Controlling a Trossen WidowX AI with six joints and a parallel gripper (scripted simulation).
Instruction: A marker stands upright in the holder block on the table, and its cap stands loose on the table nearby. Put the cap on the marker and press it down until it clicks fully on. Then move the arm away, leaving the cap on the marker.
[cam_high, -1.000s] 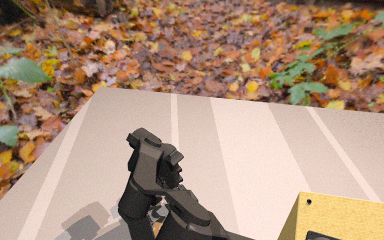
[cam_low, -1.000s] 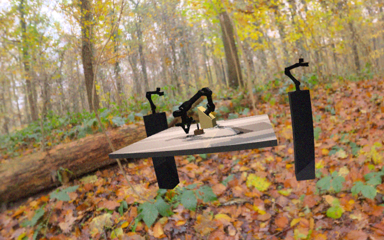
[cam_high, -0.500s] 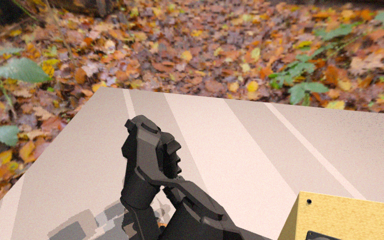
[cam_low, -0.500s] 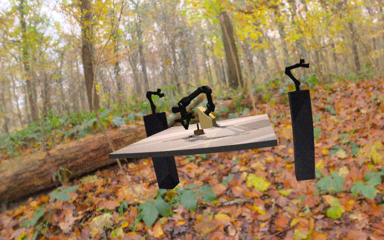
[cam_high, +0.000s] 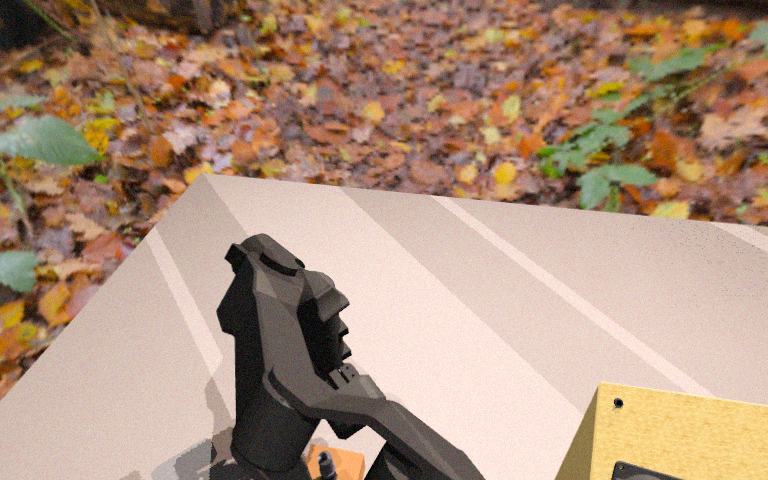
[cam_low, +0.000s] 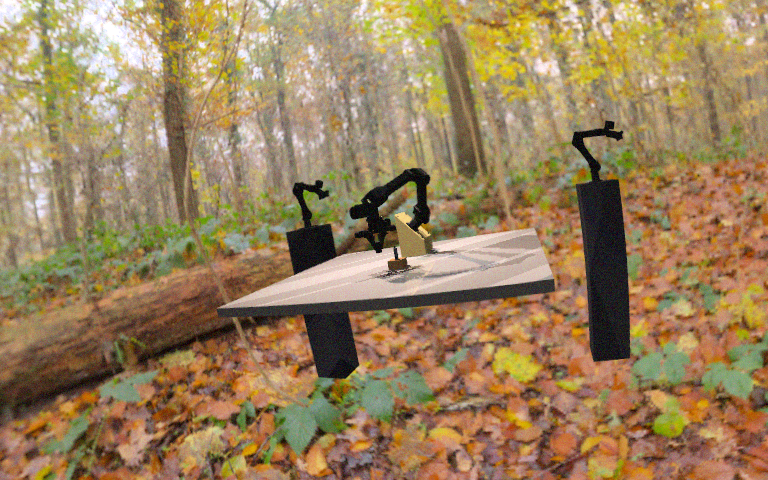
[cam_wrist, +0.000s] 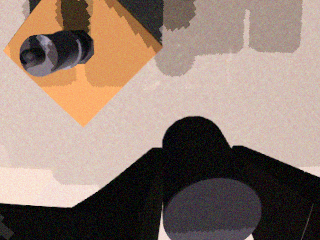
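My gripper tip is now 20 mm past the holder block, 70 mm to the right of it and 80 mm above it. Round my gripper tip: dark cap 10 mm above.
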